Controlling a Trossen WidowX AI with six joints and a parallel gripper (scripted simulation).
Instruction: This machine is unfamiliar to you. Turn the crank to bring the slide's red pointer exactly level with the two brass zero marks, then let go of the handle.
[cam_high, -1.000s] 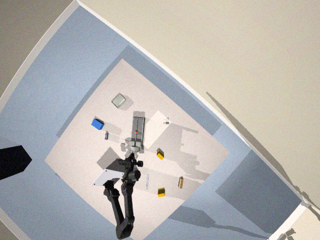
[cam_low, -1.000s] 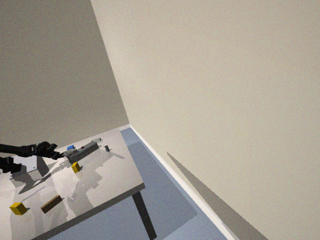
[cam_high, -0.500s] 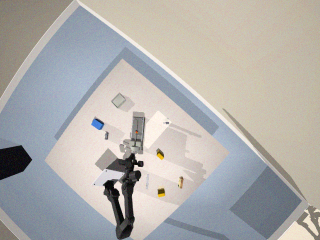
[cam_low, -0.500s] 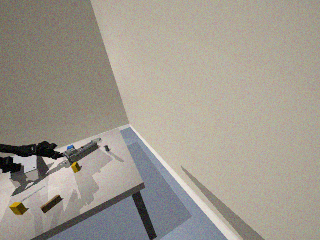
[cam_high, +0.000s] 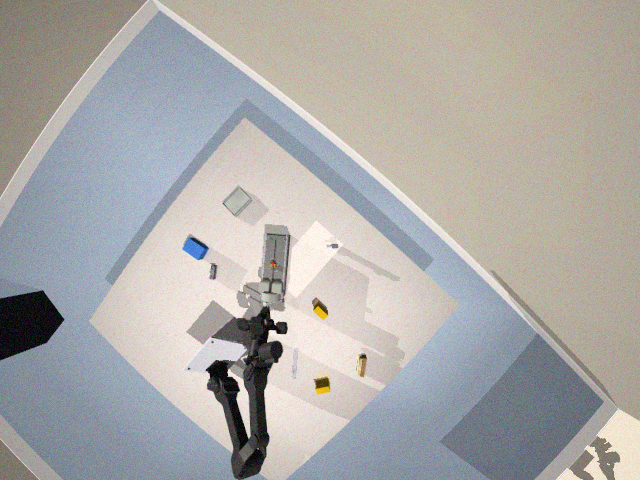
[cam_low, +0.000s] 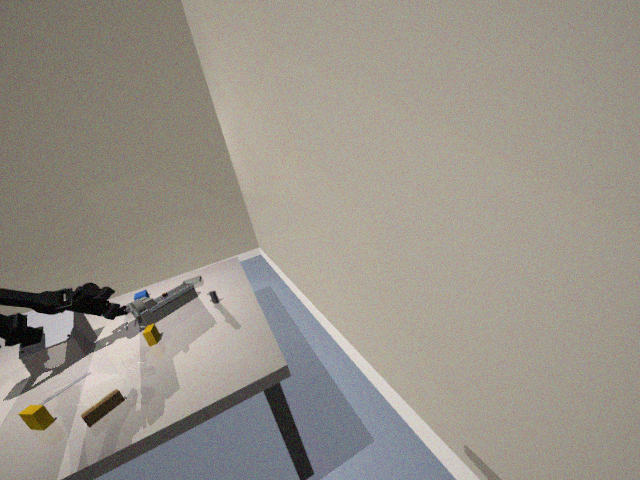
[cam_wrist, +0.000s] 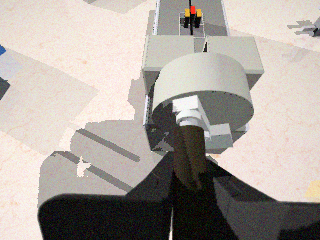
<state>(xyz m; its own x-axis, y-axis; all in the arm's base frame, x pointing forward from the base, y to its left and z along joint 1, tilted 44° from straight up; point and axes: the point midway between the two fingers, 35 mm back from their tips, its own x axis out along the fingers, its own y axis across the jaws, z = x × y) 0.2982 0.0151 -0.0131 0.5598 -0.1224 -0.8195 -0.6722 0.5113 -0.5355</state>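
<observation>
My gripper tip is now 20 mm below the crank. The rest, counted from my gripper tip: blue block 400 mm to the left, 90 mm behind, 70 mm below; dark brown crank handle 30 mm above, 10 mm to the right, 10 mm behind; red pointer 140 mm ahead, 100 mm to the left, 10 mm below.
</observation>
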